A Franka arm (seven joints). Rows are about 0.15 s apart.
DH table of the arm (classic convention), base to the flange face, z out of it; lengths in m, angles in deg. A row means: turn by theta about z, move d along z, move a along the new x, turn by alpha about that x. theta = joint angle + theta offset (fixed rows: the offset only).
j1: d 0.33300, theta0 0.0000, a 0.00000, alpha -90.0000
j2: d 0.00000, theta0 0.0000, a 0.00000, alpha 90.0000
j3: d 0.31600, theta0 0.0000, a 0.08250, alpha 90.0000
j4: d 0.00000, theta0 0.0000, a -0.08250, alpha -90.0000
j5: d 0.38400, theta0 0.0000, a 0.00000, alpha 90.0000
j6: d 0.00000, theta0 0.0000, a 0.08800, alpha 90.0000
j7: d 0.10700, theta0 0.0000, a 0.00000, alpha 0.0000
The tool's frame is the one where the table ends.
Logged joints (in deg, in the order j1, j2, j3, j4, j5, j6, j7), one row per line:
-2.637 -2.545 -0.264 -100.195 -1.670 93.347 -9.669
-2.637 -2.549 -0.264 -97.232 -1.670 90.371 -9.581
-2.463 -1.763 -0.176 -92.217 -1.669 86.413 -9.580
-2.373 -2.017 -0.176 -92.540 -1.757 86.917 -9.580
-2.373 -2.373 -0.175 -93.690 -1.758 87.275 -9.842
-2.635 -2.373 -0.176 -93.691 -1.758 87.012 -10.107
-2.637 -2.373 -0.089 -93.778 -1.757 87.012 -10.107
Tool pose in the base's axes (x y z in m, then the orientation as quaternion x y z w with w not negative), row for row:
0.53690 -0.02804 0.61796 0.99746 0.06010 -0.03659 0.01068
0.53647 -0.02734 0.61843 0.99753 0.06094 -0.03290 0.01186
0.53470 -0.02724 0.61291 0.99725 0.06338 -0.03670 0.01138
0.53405 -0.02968 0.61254 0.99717 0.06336 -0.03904 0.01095
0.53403 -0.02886 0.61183 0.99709 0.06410 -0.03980 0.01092
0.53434 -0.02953 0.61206 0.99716 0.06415 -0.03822 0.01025
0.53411 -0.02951 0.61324 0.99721 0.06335 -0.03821 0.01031
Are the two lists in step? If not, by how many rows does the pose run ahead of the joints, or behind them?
The pose runs 2 rows ahead of the joints: the pose in row i belongs to the joints in row i + 2.
